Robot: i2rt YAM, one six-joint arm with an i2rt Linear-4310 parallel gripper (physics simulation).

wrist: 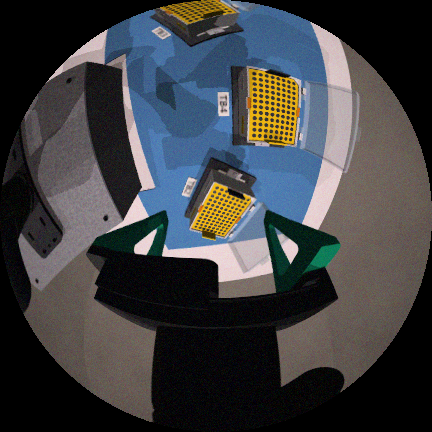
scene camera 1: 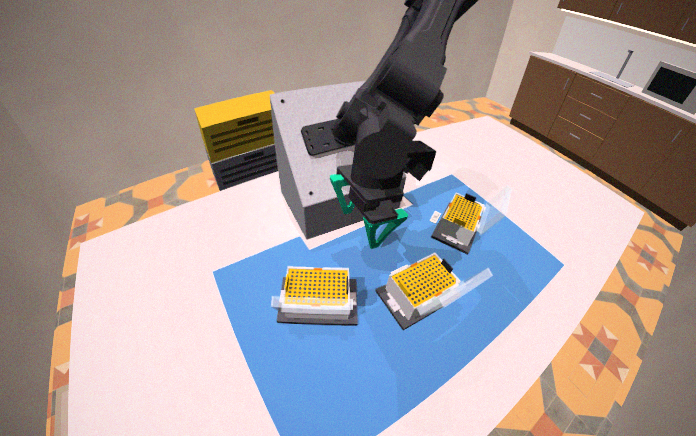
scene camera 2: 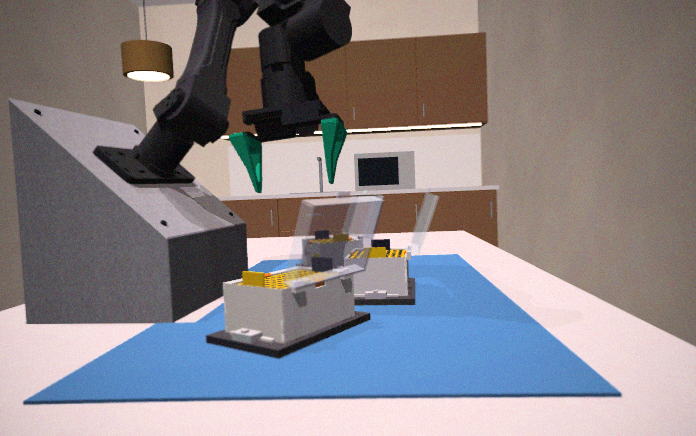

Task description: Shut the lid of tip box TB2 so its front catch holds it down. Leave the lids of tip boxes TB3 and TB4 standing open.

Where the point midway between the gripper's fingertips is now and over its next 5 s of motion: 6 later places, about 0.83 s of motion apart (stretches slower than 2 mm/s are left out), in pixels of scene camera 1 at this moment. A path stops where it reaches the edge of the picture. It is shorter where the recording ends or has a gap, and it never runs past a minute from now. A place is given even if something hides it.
My gripper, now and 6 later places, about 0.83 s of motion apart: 359, 229; 360, 229; 277, 310; 279, 310; 291, 331; 296, 335; 310, 302
